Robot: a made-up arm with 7 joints. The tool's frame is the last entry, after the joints. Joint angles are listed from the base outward.
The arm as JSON. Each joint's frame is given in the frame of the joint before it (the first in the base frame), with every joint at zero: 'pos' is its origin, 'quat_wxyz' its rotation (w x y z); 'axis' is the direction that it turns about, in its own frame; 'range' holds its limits. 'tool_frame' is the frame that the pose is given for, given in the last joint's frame.
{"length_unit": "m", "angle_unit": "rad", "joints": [
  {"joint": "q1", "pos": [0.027, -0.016, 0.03], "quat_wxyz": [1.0, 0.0, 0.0, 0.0], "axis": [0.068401, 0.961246, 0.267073], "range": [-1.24, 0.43]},
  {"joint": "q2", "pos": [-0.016, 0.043, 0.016], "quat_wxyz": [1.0, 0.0, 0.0, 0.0], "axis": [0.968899, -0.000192, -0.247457], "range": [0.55, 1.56]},
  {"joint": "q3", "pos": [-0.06, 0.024, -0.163], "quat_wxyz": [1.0, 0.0, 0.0, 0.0], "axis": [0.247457, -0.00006, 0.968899], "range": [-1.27, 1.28]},
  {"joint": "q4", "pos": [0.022, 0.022, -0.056], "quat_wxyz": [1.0, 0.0, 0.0, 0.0], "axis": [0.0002, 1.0, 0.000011], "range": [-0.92, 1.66]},
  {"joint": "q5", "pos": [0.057, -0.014, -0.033], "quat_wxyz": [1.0, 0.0, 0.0, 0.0], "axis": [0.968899, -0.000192, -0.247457], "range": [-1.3, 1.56]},
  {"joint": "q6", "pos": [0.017, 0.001, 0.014], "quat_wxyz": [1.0, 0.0, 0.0, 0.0], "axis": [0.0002, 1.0, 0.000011], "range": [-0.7, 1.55]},
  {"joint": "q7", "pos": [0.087, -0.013, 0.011], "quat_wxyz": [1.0, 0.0, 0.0, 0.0], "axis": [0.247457, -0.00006, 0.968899], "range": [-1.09, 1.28]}
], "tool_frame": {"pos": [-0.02, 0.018, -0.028], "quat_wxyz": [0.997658, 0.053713, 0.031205, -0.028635]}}
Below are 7 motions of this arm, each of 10 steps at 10 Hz.
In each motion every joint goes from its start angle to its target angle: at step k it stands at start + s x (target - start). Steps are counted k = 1, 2, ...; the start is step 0. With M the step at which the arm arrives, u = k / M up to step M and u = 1 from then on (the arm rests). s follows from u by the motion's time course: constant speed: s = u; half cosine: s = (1 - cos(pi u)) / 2; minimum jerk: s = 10 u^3 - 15 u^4 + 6 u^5.
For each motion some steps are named. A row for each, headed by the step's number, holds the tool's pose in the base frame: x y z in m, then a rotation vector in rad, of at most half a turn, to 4 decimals.
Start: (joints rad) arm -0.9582 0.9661 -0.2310 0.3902 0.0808 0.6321 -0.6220
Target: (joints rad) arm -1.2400 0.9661 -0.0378 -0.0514 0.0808 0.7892 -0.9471
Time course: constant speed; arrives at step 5
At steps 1, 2, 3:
1: 0.2921 0.2335 0.0132 0.8806 0.3055 -0.3627
2: 0.2936 0.2254 0.0374 0.8764 0.1989 -0.4110
3: 0.2920 0.2177 0.0613 0.8793 0.0929 -0.4585

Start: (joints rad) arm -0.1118 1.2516 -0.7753 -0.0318 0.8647 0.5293 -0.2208
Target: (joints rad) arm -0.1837 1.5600 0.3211 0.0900 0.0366 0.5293 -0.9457
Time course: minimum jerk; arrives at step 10
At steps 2, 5, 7, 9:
2: 0.1309 0.2344 -0.1134 2.0861 0.7193 -0.8781
5: 0.1805 0.2790 -0.0093 1.6838 0.9711 -0.4749
7: 0.1877 0.2978 0.0814 1.3433 0.8570 -0.3362
9: 0.1825 0.3011 0.1225 1.2104 0.7395 -0.3320

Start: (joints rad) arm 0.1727 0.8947 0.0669 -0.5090 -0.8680 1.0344 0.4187
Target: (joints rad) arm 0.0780 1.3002 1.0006 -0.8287 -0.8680 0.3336 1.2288
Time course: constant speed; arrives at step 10
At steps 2, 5, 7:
2: 0.0998 0.2124 -0.0628 0.5696 0.4908 0.2159
5: 0.1136 0.2161 0.0113 0.6646 -0.0699 0.5570
7: 0.1109 0.2086 0.0585 0.6534 -0.4634 0.7424

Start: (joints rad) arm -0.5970 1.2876 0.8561 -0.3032 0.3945 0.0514 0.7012
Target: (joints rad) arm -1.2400 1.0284 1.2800 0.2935 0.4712 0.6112 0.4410
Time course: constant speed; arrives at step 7
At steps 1, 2, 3, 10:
1: 0.1013 0.2586 0.1517 1.2274 -1.4263 1.6382
2: 0.0961 0.2795 0.1464 1.0624 -1.2490 1.8003
3: 0.0937 0.2992 0.1362 0.8697 -1.0677 1.9132
10: 0.1297 0.3484 0.0674 -0.0014 -0.4080 1.8639

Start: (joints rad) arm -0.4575 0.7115 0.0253 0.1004 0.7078 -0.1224 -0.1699
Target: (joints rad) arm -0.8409 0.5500 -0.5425 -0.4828 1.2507 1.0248 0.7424
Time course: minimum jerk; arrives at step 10
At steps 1, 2, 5, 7, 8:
1: 0.2235 0.1712 -0.0858 1.5199 -0.2595 -0.3240
2: 0.2259 0.1659 -0.0855 1.5423 -0.2895 -0.2657
5: 0.2384 0.1193 -0.0740 1.6387 -0.6469 0.3576
7: 0.2376 0.0883 -0.0601 1.5028 -0.9428 0.9251
8: 0.2360 0.0799 -0.0559 1.4151 -1.0176 1.1087

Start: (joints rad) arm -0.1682 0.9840 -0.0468 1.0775 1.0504 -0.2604 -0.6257
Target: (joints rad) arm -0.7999 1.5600 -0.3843 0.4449 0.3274 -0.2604 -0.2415
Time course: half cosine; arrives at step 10
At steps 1, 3, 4, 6, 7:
1: 0.1118 0.3160 -0.1600 1.3503 1.4883 -1.0100
3: 0.1561 0.3149 -0.1174 1.5498 1.2260 -0.8543
4: 0.1822 0.3097 -0.0821 1.6732 1.0183 -0.7442
6: 0.2152 0.2891 -0.0026 1.8639 0.5579 -0.5327
7: 0.2196 0.2774 0.0313 1.9163 0.3571 -0.4527

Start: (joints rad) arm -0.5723 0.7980 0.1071 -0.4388 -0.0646 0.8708 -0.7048
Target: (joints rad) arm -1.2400 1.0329 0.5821 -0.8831 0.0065 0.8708 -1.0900
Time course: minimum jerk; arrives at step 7
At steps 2, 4, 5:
2: 0.2290 0.2015 0.0113 0.7495 -0.0819 -0.5974
4: 0.1860 0.2031 0.1190 1.0269 -0.5924 -0.5005
5: 0.1486 0.2029 0.1506 1.1652 -0.8064 -0.4141

